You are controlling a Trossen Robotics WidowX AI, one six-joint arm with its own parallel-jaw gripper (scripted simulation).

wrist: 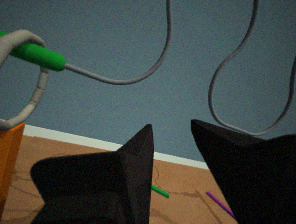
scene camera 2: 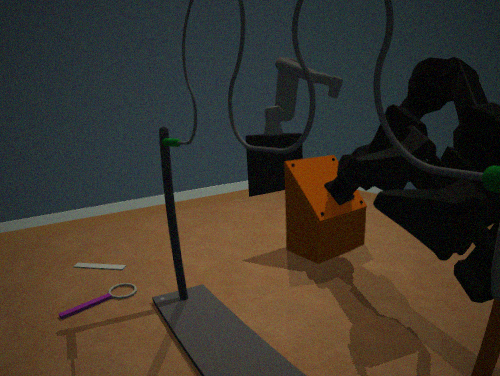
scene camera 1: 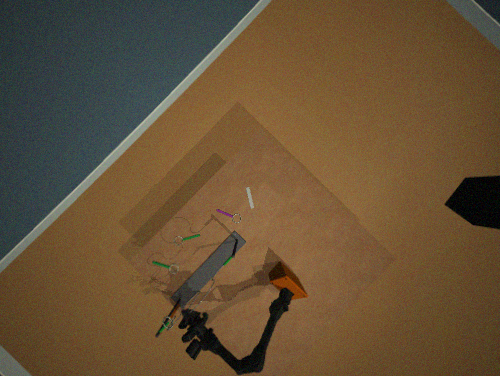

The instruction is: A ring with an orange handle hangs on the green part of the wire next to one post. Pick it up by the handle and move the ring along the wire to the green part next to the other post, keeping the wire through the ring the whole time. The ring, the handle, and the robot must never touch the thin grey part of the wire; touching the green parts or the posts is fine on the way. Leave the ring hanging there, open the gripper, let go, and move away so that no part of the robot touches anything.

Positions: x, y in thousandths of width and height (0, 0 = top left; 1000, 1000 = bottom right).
Observation:
In view: my gripper (scene camera 2: 729, 483).
My gripper shows as well in the wrist view (wrist: 579, 565).

